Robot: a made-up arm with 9 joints. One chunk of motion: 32 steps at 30 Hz.
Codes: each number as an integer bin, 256 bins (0 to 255) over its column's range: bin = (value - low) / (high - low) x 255, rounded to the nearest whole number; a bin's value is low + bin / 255 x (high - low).
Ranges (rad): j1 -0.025..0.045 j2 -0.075..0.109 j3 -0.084..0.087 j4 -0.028..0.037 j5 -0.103..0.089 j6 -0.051..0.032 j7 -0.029..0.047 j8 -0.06..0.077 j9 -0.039..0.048
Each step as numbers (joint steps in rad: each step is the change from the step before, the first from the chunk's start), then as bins.
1 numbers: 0.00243 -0.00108 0.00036 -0.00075 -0.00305 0.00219 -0.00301 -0.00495 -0.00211
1 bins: 100 102 126 107 133 163 87 102 108
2 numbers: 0.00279 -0.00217 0.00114 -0.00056 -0.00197 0.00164 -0.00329 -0.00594 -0.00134
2 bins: 101 101 127 108 134 162 86 101 110
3 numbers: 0.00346 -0.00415 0.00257 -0.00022 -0.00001 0.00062 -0.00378 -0.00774 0.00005
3 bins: 104 98 129 109 137 159 85 97 114
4 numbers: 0.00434 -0.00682 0.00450 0.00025 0.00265 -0.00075 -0.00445 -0.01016 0.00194
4 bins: 107 94 132 111 140 154 82 93 120
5 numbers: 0.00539 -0.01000 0.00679 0.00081 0.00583 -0.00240 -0.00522 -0.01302 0.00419
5 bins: 111 90 135 113 145 149 80 87 127
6 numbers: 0.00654 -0.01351 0.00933 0.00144 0.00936 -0.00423 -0.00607 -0.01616 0.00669
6 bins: 115 85 139 115 149 144 77 82 134
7 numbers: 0.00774 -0.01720 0.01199 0.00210 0.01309 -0.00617 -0.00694 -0.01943 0.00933
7 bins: 119 80 143 118 154 138 74 76 142
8 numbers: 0.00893 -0.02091 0.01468 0.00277 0.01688 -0.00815 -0.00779 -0.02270 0.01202
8 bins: 124 75 147 121 159 132 71 69 150
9 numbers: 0.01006 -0.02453 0.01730 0.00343 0.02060 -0.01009 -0.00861 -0.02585 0.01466
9 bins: 128 70 151 123 164 126 68 64 157
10 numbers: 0.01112 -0.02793 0.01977 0.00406 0.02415 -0.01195 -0.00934 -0.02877 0.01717
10 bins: 132 65 155 126 169 120 66 58 165
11 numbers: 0.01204 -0.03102 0.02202 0.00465 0.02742 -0.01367 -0.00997 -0.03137 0.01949
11 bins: 135 61 158 128 173 115 64 53 171
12 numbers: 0.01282 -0.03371 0.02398 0.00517 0.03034 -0.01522 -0.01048 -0.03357 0.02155
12 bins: 138 57 161 130 177 110 62 49 177
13 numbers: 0.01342 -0.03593 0.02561 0.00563 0.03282 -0.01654 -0.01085 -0.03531 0.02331
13 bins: 140 54 163 132 180 106 61 46 183
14 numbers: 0.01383 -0.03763 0.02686 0.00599 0.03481 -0.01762 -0.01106 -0.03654 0.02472
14 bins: 141 52 165 133 183 103 60 44 187
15 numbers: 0.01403 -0.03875 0.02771 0.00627 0.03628 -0.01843 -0.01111 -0.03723 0.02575
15 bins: 142 50 167 134 185 100 60 42 190
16 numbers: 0.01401 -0.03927 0.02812 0.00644 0.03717 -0.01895 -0.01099 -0.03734 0.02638
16 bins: 142 50 167 135 186 98 60 42 192
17 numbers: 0.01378 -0.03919 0.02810 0.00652 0.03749 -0.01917 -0.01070 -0.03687 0.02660
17 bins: 141 50 167 135 187 98 61 43 192
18 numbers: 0.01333 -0.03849 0.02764 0.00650 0.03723 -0.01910 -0.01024 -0.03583 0.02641
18 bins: 140 51 166 135 186 98 63 45 192
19 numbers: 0.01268 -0.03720 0.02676 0.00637 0.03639 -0.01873 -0.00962 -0.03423 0.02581
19 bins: 137 52 165 135 185 99 65 48 190
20 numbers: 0.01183 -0.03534 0.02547 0.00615 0.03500 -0.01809 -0.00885 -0.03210 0.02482
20 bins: 134 55 163 134 183 101 68 52 187
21 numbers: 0.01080 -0.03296 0.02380 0.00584 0.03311 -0.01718 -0.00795 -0.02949 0.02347
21 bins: 130 58 161 133 181 104 71 57 183
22 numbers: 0.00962 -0.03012 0.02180 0.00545 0.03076 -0.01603 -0.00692 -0.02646 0.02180
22 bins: 126 62 158 131 178 107 74 62 178
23 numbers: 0.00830 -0.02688 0.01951 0.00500 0.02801 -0.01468 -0.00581 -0.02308 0.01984
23 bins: 121 67 154 129 174 112 78 69 172
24 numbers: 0.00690 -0.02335 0.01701 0.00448 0.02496 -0.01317 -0.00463 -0.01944 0.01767
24 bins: 116 72 151 127 170 116 82 75 166
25 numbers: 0.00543 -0.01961 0.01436 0.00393 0.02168 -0.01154 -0.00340 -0.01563 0.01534
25 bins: 111 77 147 125 166 121 86 83 159
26 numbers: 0.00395 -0.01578 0.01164 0.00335 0.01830 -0.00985 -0.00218 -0.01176 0.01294
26 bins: 105 82 143 123 161 126 90 90 152
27 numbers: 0.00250 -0.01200 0.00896 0.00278 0.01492 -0.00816 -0.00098 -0.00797 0.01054
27 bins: 100 87 139 121 157 132 94 97 145
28 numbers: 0.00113 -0.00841 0.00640 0.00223 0.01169 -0.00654 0.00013 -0.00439 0.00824
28 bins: 95 92 135 119 152 137 98 104 138
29 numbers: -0.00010 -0.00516 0.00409 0.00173 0.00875 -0.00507 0.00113 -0.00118 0.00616
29 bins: 91 97 131 117 148 141 101 109 132
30 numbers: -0.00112 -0.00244 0.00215 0.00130 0.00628 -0.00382 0.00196 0.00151 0.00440
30 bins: 87 101 128 115 145 145 104 114 127
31 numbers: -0.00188 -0.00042 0.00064 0.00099 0.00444 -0.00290 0.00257 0.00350 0.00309
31 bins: 84 103 126 114 143 148 106 118 123
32 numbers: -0.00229 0.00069 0.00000 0.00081 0.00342 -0.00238 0.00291 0.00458 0.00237
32 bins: 83 105 125 113 141 149 107 120 121
